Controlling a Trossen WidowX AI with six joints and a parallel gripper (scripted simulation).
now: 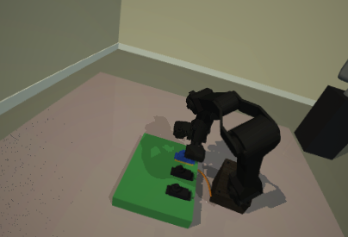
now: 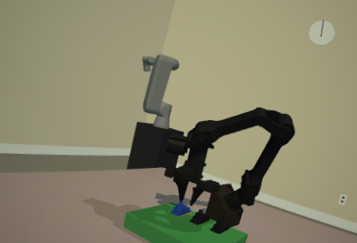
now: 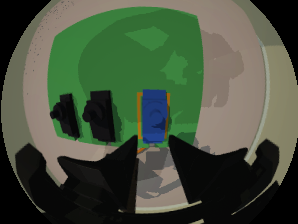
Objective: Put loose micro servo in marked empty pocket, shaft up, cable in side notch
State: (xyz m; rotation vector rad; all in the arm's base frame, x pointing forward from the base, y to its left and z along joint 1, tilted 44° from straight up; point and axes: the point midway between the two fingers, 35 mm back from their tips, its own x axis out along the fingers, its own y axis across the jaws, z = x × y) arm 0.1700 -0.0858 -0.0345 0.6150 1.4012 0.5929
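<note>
Now: the green deck 120 mm ahead of my gripper tip, 80 mm to the left of it and 50 mm below it.
</note>
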